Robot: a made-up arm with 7 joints.
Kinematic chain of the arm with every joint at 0, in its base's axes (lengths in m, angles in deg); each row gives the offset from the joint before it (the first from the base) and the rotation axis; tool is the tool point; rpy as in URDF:
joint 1: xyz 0 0 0.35 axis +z
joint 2: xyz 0 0 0 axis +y
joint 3: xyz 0 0 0.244 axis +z
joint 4: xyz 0.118 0 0 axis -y
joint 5: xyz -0.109 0 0.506 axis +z
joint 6: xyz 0 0 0 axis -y
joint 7: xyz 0.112 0 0 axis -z
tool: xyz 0 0 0 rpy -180 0 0
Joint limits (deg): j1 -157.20..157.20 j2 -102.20..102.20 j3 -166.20..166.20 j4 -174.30..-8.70 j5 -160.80..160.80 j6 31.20..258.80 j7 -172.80..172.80
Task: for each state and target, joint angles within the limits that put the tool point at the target. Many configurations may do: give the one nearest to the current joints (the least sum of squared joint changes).
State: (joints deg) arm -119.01 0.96 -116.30 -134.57 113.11 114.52 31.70
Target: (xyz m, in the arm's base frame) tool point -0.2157 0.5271 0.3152
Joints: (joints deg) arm -114.83 24.08 -122.78 -143.86 115.38 126.33 31.70
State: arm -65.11 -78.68 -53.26 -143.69 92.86 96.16 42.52
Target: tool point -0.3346 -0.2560 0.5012
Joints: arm -105.29 -95.54 -54.64 -174.30 101.07 117.87 42.52
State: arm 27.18 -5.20 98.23 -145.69 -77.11 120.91 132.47
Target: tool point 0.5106 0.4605 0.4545
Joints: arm -14.66 -13.29 52.02 -123.01 -74.43 114.80 132.47
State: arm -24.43 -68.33 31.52 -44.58 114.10 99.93 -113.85
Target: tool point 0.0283 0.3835 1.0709
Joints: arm -24.95 -68.12 33.35 -83.99 118.26 113.56 -113.85
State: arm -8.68 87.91 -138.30 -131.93 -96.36 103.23 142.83
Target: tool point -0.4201 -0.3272 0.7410
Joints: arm -26.20 68.60 -135.08 -130.39 -95.88 101.50 142.83
